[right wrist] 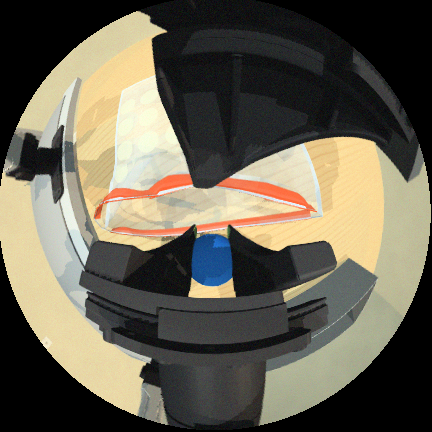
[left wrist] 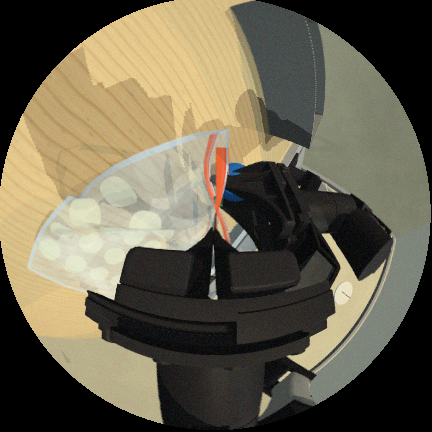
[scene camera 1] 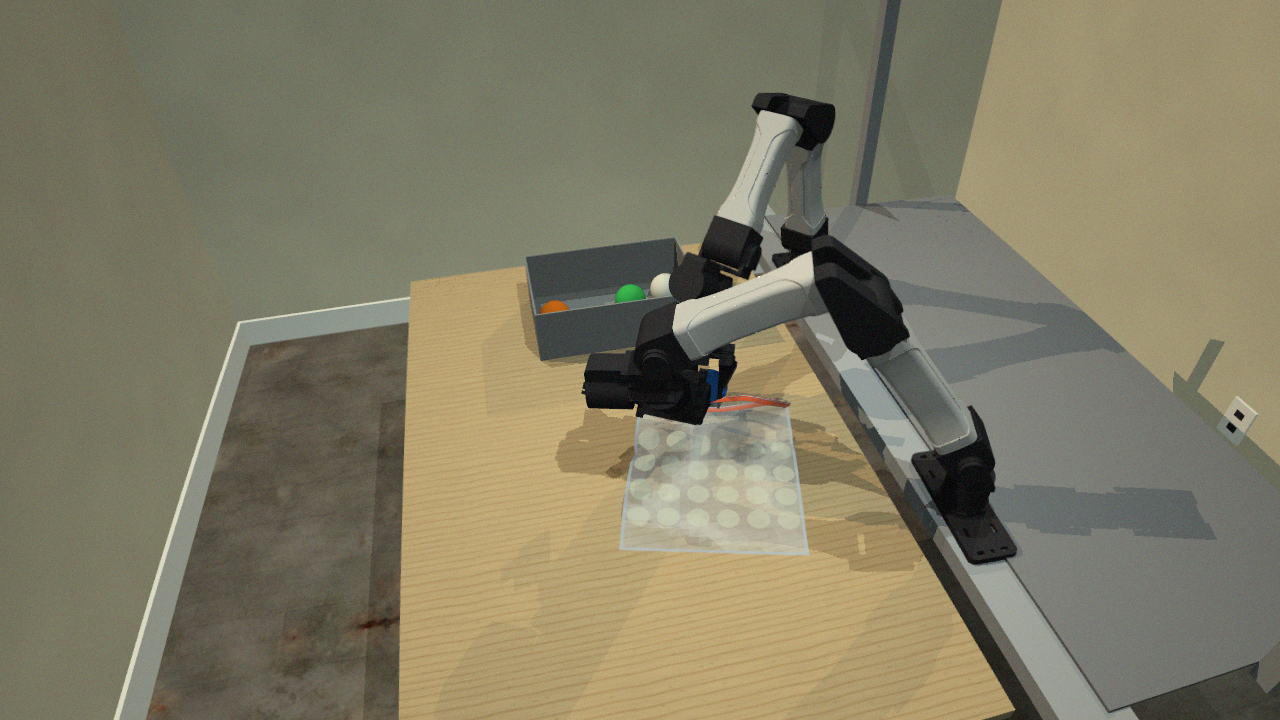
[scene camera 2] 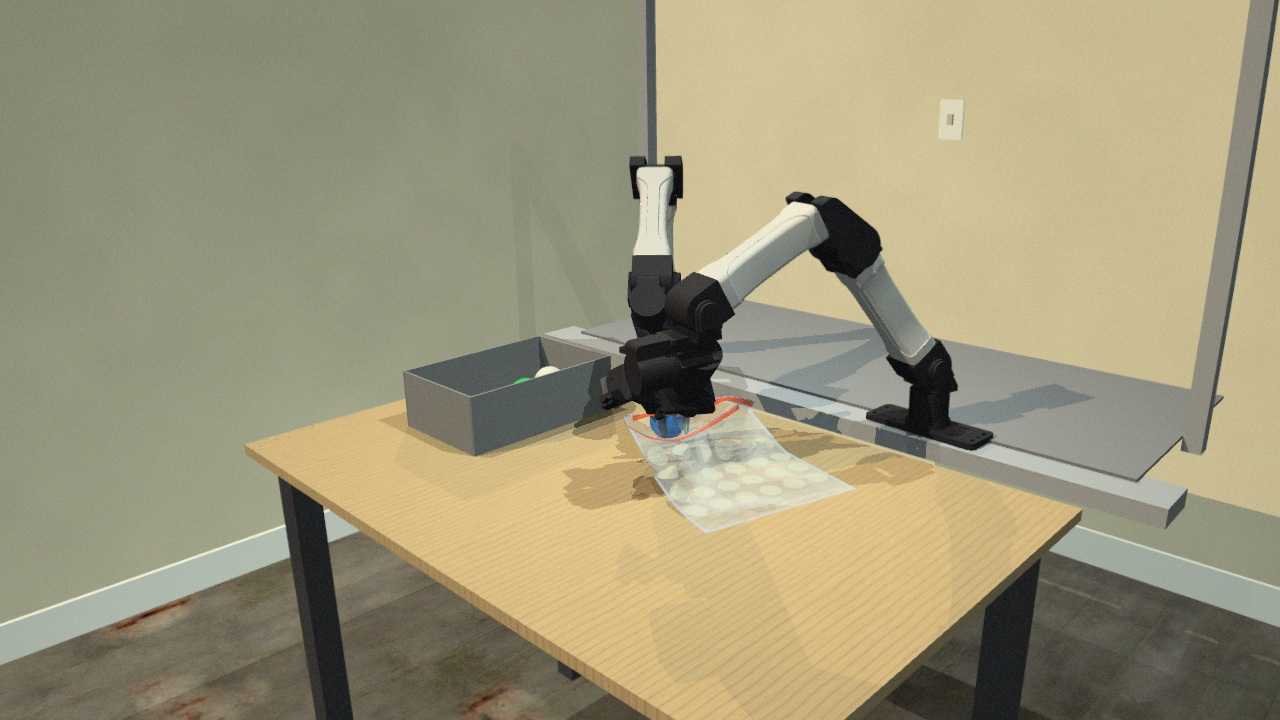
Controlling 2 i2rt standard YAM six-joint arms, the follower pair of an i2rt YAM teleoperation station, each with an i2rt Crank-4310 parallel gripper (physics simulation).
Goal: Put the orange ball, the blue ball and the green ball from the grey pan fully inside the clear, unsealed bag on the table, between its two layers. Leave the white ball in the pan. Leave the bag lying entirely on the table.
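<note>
The clear bag (scene camera 1: 713, 534) (scene camera 2: 707, 519) (left wrist: 120, 170) lies on the table with its orange-edged mouth raised and parted. My left gripper (left wrist: 213, 229) (right wrist: 202, 185) is shut on the upper layer's lip. My right gripper (right wrist: 211, 226) is shut on the blue ball (scene camera 1: 715, 385) (scene camera 2: 666, 427) (right wrist: 212, 260), with its fingertips at the lower lip and the ball at the pan side of the mouth in the right wrist view. The orange ball (scene camera 1: 554, 307), green ball (scene camera 1: 630, 293) (scene camera 2: 523, 382) and white ball (scene camera 1: 662, 285) (scene camera 2: 547, 371) are in the grey pan (scene camera 1: 586, 335) (scene camera 2: 537, 404).
The pan also shows in the left wrist view (left wrist: 285, 65) and right wrist view (right wrist: 340, 290), beyond the bag's mouth end. Both arms are close together over the mouth. A pale rail (scene camera 1: 1029, 608) (scene camera 2: 1100, 501) runs along the arm side of the table.
</note>
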